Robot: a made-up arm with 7 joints. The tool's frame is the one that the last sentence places.
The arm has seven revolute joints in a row. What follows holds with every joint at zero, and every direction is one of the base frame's.
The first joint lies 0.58 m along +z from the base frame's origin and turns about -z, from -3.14 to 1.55 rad.
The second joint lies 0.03 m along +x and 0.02 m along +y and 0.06 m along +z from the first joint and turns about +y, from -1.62 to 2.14 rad.
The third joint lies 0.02 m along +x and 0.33 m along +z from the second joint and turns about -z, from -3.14 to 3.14 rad.
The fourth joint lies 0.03 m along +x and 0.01 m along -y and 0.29 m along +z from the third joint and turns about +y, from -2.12 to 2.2 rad.
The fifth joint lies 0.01 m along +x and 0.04 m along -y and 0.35 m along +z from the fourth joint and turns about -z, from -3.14 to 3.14 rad.
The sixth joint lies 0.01 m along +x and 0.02 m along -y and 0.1 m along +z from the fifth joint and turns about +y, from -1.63 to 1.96 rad.
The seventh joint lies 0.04 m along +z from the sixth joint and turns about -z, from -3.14 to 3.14 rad.
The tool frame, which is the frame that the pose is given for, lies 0.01 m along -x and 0.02 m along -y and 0.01 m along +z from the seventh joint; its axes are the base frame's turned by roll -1.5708, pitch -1.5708 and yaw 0 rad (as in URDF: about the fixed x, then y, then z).
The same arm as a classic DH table. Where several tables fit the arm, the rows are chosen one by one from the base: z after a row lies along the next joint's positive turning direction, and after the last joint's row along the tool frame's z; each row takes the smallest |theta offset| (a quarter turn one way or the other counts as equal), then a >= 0, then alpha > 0; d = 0 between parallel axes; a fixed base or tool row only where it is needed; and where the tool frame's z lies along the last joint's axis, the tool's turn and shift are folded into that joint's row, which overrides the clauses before.
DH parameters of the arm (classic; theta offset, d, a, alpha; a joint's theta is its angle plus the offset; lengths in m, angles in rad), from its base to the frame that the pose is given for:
base (fixed): 0 0 0 3.1416
joint 1: 0 -0.64 0.03 1.5708
joint 2: 0 0.02 0.02 -1.5708
joint 3: 0 -0.62 0.03 1.5708
joint 4: 0 -0.05 0.01 -1.5708
joint 5: 0 -0.45 0.01 1.5708
joint 6: 0 -0.02 0 -1.5708
joint 7: 0 -0.05 -0.01 1.5708
tool (fixed): -1.5708 -0.02 0 0
Joint limits (rad, base to tool): -3.14..1.55 -1.62..2.14 -3.14..3.14 -2.12..2.2 -3.14..3.14 -1.63..1.96 -3.14..3.14

